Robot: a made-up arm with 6 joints. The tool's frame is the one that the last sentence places.
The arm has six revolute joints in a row. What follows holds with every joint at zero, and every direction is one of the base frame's. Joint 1 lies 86 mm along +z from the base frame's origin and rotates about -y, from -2.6 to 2.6 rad. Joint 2 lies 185 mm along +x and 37 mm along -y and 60 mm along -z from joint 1 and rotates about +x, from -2.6 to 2.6 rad. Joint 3 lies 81 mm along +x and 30 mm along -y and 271 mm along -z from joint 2 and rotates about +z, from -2.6 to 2.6 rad. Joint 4 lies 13 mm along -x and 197 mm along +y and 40 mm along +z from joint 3 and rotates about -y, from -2.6 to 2.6 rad. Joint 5 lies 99 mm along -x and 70 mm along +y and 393 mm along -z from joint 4 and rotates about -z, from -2.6 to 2.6 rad. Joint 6 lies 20 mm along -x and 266 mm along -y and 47 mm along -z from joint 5 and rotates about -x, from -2.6 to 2.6 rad. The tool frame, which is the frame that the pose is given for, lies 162 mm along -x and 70 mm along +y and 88 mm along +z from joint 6; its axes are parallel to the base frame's.
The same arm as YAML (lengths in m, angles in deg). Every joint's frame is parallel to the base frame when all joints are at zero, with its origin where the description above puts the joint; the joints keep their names.
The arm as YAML. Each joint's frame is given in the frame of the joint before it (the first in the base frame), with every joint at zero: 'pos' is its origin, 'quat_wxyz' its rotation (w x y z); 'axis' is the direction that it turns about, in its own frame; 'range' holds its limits. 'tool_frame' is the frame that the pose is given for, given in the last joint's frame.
length_unit: m
angle_unit: deg
joints:
  - joint: joint 1
    pos: [0.0, 0.0, 0.086]
    quat_wxyz: [1.0, 0.0, 0.0, 0.0]
    axis: [0.0, -1.0, 0.0]
    range: [-148.97, 148.97]
  - joint: joint 2
    pos: [0.185, -0.037, -0.06]
    quat_wxyz: [1.0, 0.0, 0.0, 0.0]
    axis: [1.0, 0.0, 0.0]
    range: [-148.97, 148.97]
  - joint: joint 3
    pos: [0.081, -0.03, -0.271]
    quat_wxyz: [1.0, 0.0, 0.0, 0.0]
    axis: [0.0, 0.0, 1.0]
    range: [-148.97, 148.97]
  - joint: joint 4
    pos: [-0.013, 0.197, 0.04]
    quat_wxyz: [1.0, 0.0, 0.0, 0.0]
    axis: [0.0, -1.0, 0.0]
    range: [-148.97, 148.97]
  - joint: joint 5
    pos: [-0.099, 0.07, -0.393]
    quat_wxyz: [1.0, 0.0, 0.0, 0.0]
    axis: [0.0, 0.0, -1.0]
    range: [-148.97, 148.97]
  - joint: joint 6
    pos: [-0.02, -0.266, -0.047]
    quat_wxyz: [1.0, 0.0, 0.0, 0.0]
    axis: [-1.0, 0.0, 0.0]
    range: [-148.97, 148.97]
tool_frame:
  pos: [-0.162, 0.07, 0.088]
  quat_wxyz: [1.0, 0.0, 0.0, 0.0]

